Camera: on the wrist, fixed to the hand. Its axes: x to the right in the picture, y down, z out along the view.
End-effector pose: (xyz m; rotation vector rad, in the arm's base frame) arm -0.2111 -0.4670 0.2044 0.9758 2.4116 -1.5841
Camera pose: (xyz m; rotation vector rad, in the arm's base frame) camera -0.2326 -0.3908 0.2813 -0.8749 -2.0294 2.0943
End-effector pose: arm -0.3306 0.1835 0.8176 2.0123 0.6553 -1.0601
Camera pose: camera -0.3147 0.2927 0.8150 2.3855 0.5392 -1.3596
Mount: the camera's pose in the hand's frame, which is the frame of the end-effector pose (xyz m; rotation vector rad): 0.0204 -0.0533 -0.0945 0.4576 -0.0012 -0.0890
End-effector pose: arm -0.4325 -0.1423 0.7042 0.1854 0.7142 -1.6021
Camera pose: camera -0.5132 -0.1085 0.6368 0.4904 0.3483 -1.8341
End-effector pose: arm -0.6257 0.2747 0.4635 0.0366 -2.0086 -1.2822
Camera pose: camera -0.6029 0.1671 0.4542 0.3446 -2.2828 -0.8485
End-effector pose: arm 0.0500 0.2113 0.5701 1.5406 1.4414 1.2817
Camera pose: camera -0.0581 0.2262 0.5534 1.7353 1.8720 0.9371
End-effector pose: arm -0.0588 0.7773 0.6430 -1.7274 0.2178 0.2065
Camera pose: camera -0.0238 0.6922 0.7040 -1.2790 0.1710 0.0830
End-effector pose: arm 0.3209 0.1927 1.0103 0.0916 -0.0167 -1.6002
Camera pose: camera 0.2737 0.1784 0.9115 0.4514 -0.3849 -1.6604
